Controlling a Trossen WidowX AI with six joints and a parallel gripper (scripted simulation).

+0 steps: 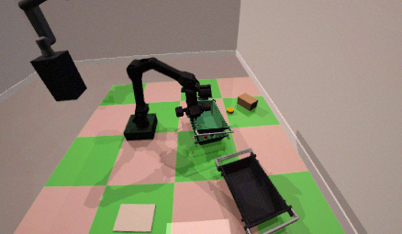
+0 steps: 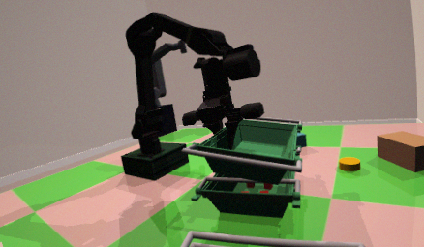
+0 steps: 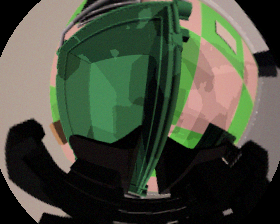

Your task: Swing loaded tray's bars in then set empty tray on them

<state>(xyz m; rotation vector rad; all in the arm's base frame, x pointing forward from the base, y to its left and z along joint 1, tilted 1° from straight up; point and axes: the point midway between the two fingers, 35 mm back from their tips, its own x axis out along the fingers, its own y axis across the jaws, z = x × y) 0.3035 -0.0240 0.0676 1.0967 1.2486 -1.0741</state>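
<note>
The green tray lies 70 mm ahead of my gripper tip, 10 mm to the left of it and 20 mm above it. Round my gripper tip: blue block 90 mm ahead, 340 mm to the left, 80 mm below; then brown box 390 mm ahead, 220 mm to the left, 70 mm below; then orange disc 260 mm ahead, 170 mm to the left, 90 mm below.
</note>
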